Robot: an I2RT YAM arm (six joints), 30 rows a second.
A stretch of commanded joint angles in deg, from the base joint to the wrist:
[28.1 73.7 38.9 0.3 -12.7 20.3]
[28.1 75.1 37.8 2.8 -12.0 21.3]
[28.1 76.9 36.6 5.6 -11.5 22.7]
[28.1 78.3 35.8 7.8 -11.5 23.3]
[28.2 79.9 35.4 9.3 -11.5 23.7]
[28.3 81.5 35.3 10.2 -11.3 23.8]
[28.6 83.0 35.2 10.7 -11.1 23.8]
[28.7 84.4 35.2 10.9 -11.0 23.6]
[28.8 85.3 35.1 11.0 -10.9 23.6]
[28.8 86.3 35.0 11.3 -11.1 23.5]
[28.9 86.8 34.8 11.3 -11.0 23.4]
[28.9 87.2 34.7 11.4 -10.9 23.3]
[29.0 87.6 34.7 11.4 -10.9 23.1]
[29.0 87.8 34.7 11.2 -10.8 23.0]
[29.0 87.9 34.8 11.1 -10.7 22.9]
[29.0 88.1 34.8 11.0 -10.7 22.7]
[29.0 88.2 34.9 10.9 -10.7 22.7]
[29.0 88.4 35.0 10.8 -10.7 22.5]
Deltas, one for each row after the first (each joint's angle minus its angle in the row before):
[0.0 1.4 -1.1 2.5 0.7 1.0]
[0.0 1.8 -1.2 2.8 0.5 1.4]
[0.0 1.4 -0.8 2.2 0.0 0.6]
[0.1 1.6 -0.4 1.5 0.0 0.4]
[0.1 1.6 -0.1 0.9 0.2 0.1]
[0.3 1.5 -0.1 0.5 0.2 0.0]
[0.1 1.4 0.0 0.2 0.1 -0.2]
[0.1 0.9 -0.1 0.1 0.1 0.0]
[0.0 1.0 -0.1 0.3 -0.2 -0.1]
[0.1 0.5 -0.2 0.0 0.1 -0.1]
[0.0 0.4 -0.1 0.1 0.1 -0.1]
[0.1 0.4 0.0 0.0 0.0 -0.2]
[0.0 0.2 0.0 -0.2 0.1 -0.1]
[0.0 0.1 0.1 -0.1 0.1 -0.1]
[0.0 0.2 0.0 -0.1 0.0 -0.2]
[0.0 0.1 0.1 -0.1 0.0 0.0]
[0.0 0.2 0.1 -0.1 0.0 -0.2]

